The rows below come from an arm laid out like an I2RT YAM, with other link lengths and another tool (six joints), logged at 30 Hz.
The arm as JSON. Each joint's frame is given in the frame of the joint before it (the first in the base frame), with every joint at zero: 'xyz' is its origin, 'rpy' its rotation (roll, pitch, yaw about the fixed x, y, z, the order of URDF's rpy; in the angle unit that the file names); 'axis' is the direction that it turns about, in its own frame. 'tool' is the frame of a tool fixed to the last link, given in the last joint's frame.
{
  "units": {
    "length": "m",
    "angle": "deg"
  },
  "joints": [
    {
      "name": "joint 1",
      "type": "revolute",
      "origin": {
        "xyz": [
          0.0,
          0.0,
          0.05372
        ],
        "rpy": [
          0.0,
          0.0,
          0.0
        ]
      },
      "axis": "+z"
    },
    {
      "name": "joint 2",
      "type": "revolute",
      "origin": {
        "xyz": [
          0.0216,
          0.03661,
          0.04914
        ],
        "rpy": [
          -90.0,
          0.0,
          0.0
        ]
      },
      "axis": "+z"
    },
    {
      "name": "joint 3",
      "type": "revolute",
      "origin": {
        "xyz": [
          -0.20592,
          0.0,
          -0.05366
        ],
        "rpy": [
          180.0,
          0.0,
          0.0
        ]
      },
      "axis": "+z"
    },
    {
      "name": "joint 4",
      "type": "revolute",
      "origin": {
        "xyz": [
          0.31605,
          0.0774,
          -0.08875
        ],
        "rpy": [
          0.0,
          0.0,
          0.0
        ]
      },
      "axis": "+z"
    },
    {
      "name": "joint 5",
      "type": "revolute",
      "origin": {
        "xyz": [
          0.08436,
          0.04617,
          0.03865
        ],
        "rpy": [
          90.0,
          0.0,
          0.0
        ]
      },
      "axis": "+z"
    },
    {
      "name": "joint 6",
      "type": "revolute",
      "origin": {
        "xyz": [
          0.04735,
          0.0,
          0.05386
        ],
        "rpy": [
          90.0,
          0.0,
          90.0
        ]
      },
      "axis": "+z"
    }
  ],
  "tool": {
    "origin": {
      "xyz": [
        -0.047,
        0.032,
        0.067
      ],
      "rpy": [
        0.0,
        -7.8,
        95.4
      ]
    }
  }
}
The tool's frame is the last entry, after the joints.
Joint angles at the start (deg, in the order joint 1, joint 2, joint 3, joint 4, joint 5, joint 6): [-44.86, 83.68, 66.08, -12.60, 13.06, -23.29]
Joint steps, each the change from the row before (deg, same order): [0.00, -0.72, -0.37, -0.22, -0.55, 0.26]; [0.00, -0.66, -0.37, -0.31, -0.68, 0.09]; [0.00, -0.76, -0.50, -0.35, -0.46, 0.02]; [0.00, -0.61, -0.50, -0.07, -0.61, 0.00]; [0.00, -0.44, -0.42, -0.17, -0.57, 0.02]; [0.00, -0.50, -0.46, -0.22, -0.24, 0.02]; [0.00, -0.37, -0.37, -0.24, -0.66, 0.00]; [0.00, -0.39, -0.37, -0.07, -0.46, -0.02]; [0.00, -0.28, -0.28, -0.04, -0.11, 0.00]
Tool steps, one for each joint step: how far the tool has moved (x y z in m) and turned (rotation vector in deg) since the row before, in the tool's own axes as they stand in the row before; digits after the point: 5 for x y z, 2 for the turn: [-0.00140, 0.00039, -0.00290, -0.44, -0.29, 0.35]; [-0.00066, 0.00082, -0.00289, -0.64, -0.19, 0.17]; [0.00012, 0.00053, -0.00314, -0.46, -0.05, 0.07]; [0.00009, 0.00100, -0.00228, -0.56, -0.22, 0.08]; [0.00085, 0.00127, -0.00184, -0.58, -0.03, 0.07]; [0.00119, 0.00067, -0.00194, -0.28, 0.10, 0.03]; [0.00108, 0.00156, -0.00175, -0.70, 0.03, 0.06]; [0.00055, 0.00098, -0.00148, -0.45, -0.09, 0.03]; [0.00062, 0.00034, -0.00093, -0.12, 0.00, 0.01]
